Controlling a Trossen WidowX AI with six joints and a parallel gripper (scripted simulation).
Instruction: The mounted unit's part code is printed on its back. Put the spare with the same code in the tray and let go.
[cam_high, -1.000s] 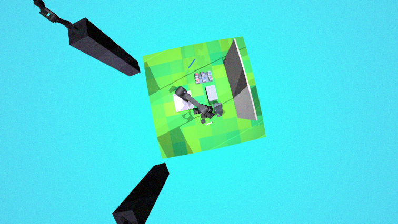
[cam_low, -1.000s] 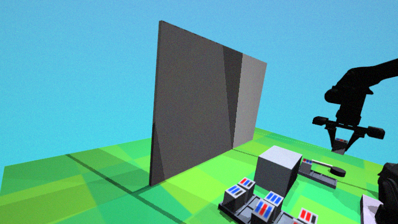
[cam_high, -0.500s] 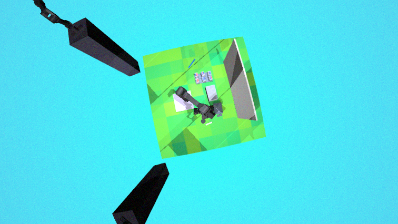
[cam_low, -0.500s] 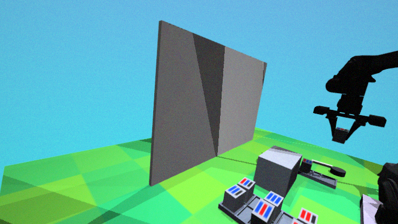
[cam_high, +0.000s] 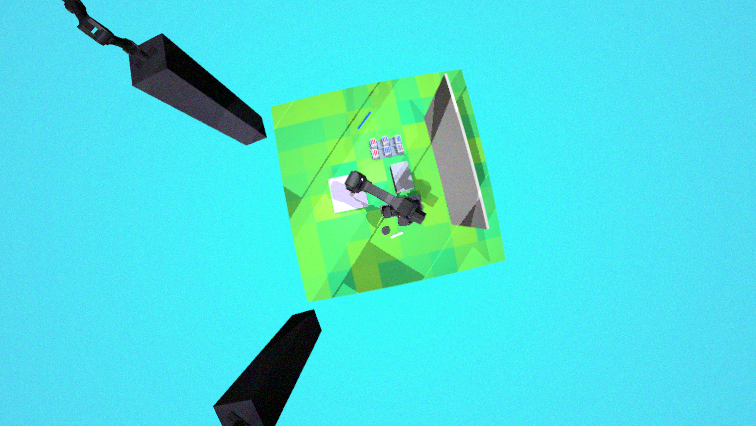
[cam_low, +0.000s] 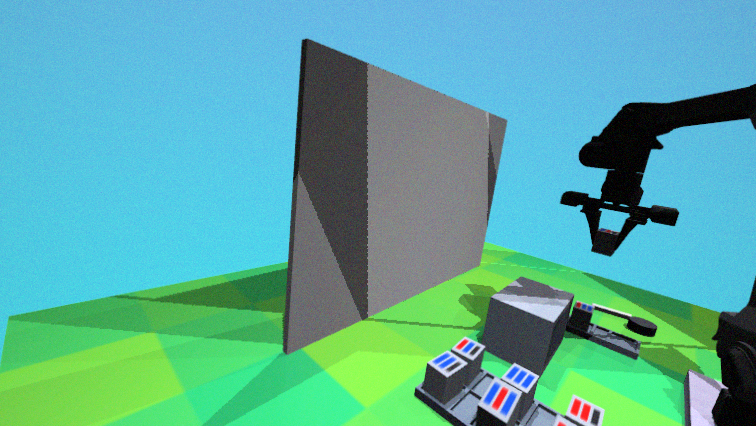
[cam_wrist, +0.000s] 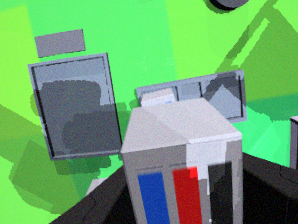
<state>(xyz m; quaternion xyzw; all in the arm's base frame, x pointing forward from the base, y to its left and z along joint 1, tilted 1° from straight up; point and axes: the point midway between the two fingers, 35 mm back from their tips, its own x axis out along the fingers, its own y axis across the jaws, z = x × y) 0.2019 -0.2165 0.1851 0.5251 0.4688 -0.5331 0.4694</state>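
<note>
My gripper tip is now 180 mm above the tray, 110 mm short of it and 10 mm to the left of it. Also, from my gripper tip: mounted unit: 190 mm to the left, 130 mm below, 80 mm ahead; then grey panel: 330 mm ahead, 160 mm to the left, 40 mm above; then dark disc: 170 mm below, 100 mm to the right, 100 mm behind.
</note>
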